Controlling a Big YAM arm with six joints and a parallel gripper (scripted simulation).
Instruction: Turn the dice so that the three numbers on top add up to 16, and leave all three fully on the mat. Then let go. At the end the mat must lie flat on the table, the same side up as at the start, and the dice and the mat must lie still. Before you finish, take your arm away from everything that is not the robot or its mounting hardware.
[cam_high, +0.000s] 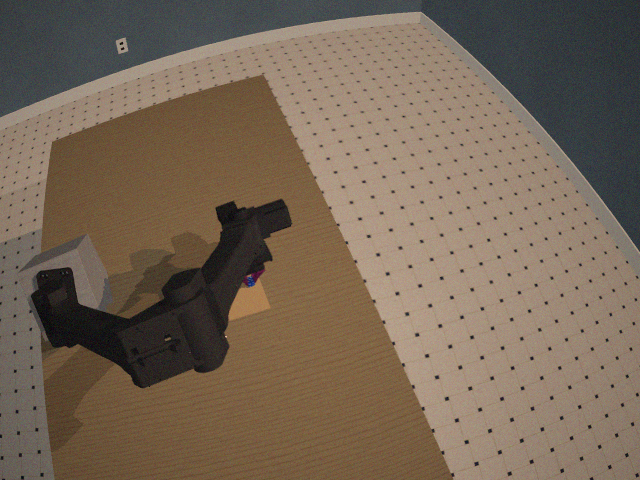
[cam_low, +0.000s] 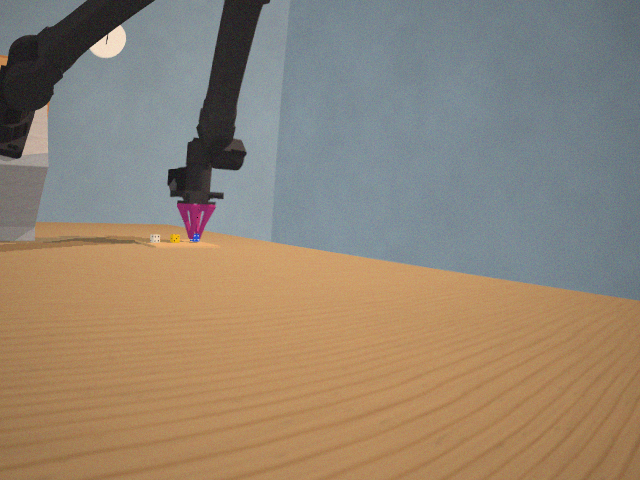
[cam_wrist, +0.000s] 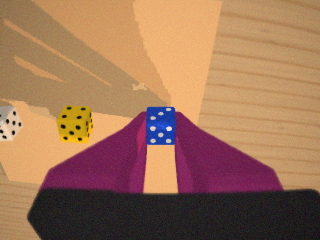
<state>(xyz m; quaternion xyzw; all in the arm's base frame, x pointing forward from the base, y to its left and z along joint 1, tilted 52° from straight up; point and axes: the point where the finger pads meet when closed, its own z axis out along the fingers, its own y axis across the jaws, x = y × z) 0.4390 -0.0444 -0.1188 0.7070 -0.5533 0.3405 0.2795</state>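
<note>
The blue die is 1 cm below my hand. From my hand the other things lie so: mat: 5 cm behind, 1 cm to the right, 2 cm below; then white die: 10 cm behind, 2 cm to the right, 1 cm below; then yellow die: 5 cm behind, 1 cm to the right, 1 cm below.
</note>
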